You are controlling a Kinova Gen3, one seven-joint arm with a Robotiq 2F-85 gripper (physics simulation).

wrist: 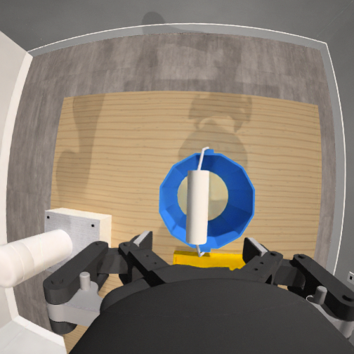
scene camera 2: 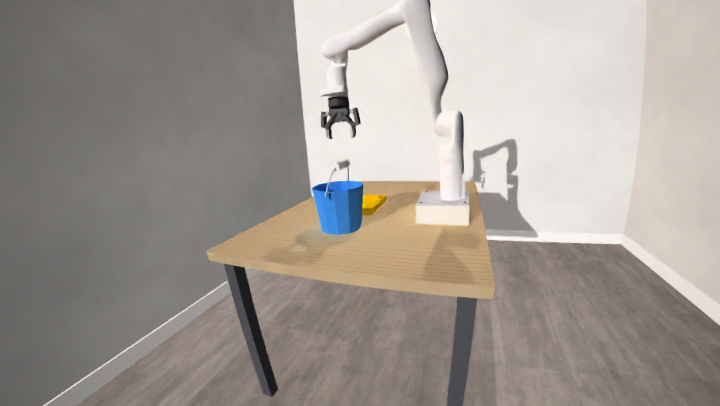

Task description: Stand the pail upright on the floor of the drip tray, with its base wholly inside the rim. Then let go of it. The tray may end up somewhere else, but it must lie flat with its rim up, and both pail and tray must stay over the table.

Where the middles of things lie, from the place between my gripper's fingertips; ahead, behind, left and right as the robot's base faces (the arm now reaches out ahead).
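Labels:
Yellow drip tray (wrist: pixel 232 261): 32 cm below my hand, 27 cm to the right of it, 3 cm ahead of it.

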